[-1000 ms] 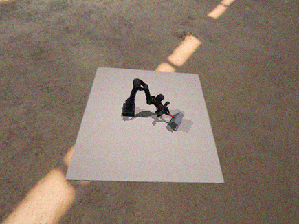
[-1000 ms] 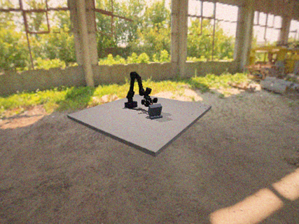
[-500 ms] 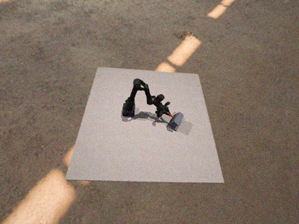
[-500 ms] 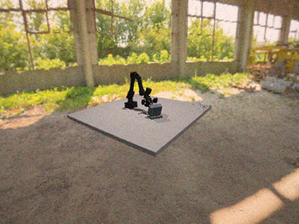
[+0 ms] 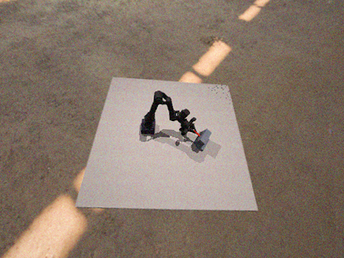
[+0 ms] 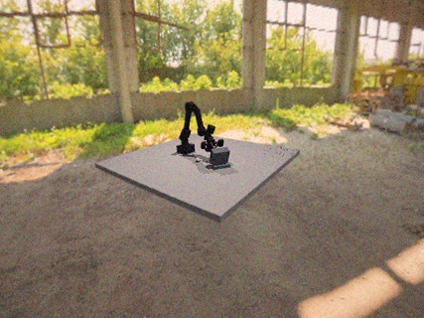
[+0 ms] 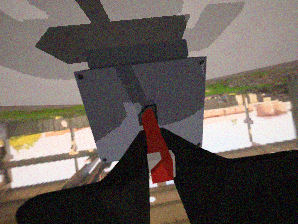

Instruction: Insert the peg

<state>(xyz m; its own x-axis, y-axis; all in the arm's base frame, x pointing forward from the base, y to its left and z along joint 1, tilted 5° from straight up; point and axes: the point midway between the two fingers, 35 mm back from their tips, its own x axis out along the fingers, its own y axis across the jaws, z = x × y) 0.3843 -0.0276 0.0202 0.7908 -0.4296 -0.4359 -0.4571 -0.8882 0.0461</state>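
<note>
The sloped panel lies 60 mm ahead of my gripper tip, 30 mm to the right of it and 20 mm below it. The rest, counted from my gripper tip: red peg 10 mm behind, 10 mm to the left, 10 mm above.
</note>
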